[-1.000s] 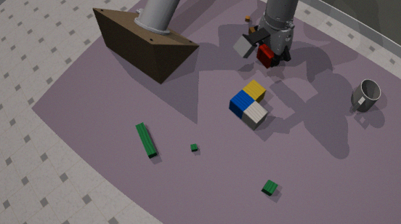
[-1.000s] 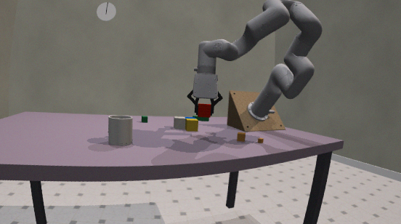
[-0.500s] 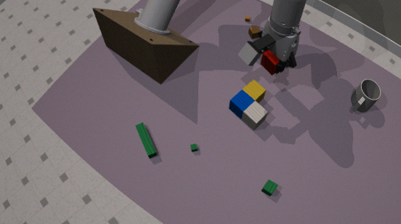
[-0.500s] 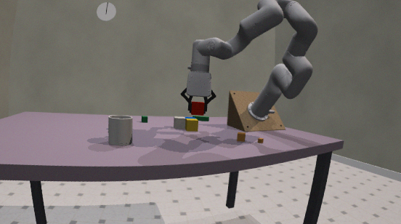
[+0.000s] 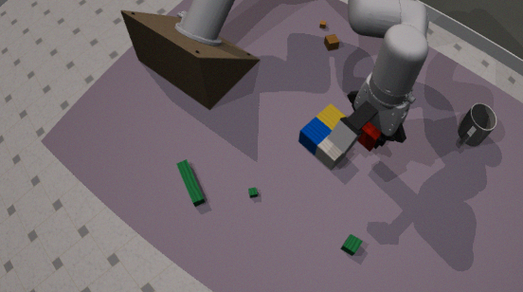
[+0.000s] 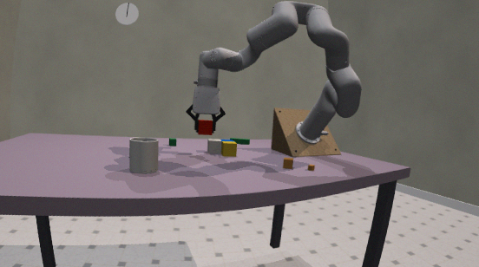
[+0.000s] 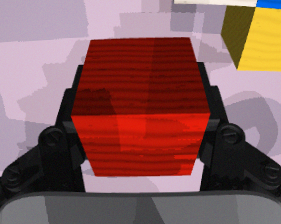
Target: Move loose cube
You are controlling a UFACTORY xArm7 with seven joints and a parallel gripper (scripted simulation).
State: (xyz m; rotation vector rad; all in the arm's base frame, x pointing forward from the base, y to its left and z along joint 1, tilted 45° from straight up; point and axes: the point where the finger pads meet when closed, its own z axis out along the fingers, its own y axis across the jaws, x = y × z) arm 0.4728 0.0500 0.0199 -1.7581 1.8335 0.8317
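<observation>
Right now the red cube is right at my hand. Round my hand: green bar: 230 mm behind, 310 mm to the right, 90 mm below; then white cube: 50 mm behind, 50 mm to the right, 80 mm below.
</observation>
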